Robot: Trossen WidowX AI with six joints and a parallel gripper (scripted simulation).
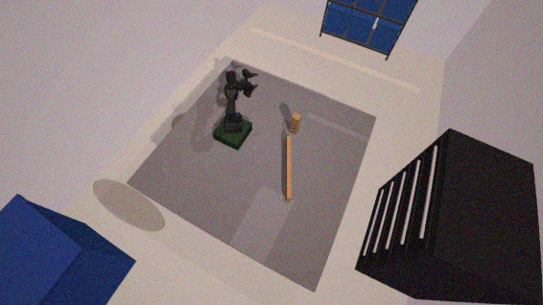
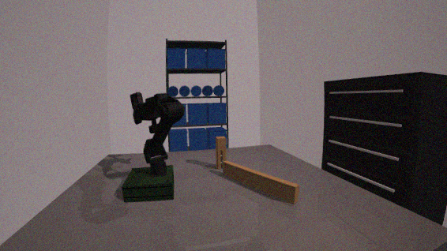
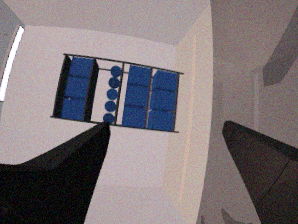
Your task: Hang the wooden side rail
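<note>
The headboard post lies 31 cm ahead of my gripper tip, 10 cm to the right of it and 22 cm below it.
</note>
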